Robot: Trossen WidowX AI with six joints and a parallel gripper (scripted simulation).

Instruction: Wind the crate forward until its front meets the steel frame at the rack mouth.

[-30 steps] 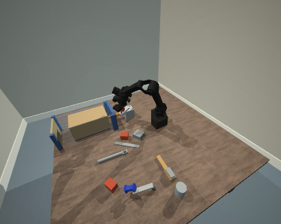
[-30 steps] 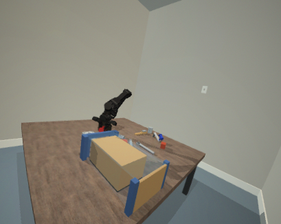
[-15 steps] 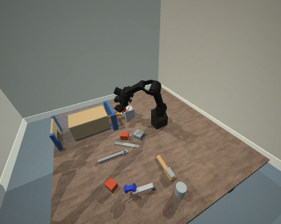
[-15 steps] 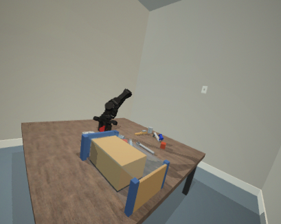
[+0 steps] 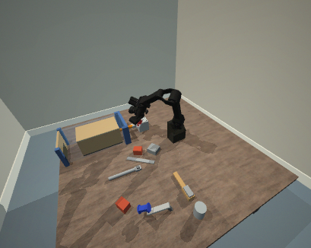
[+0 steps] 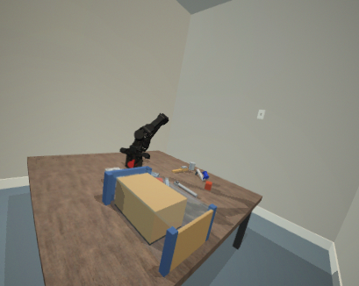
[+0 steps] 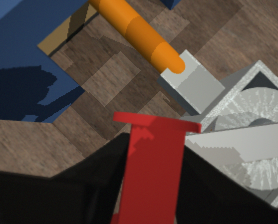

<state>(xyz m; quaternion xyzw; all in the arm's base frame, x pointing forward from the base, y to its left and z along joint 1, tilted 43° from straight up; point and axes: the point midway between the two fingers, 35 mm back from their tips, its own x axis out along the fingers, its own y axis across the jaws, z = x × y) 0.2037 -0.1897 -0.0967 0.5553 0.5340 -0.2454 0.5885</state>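
The red-gripped winch handle is 3 cm below my gripper tip, 3 cm behind it and 1 cm to the right of it. From my gripper tip the other things lie so: blue frame (8 cm to the right, 8 cm ahead, 3 cm below); red handle knob (1 cm to the left, 1 cm behind); grey winch (10 cm below, 9 cm behind, 6 cm to the right).
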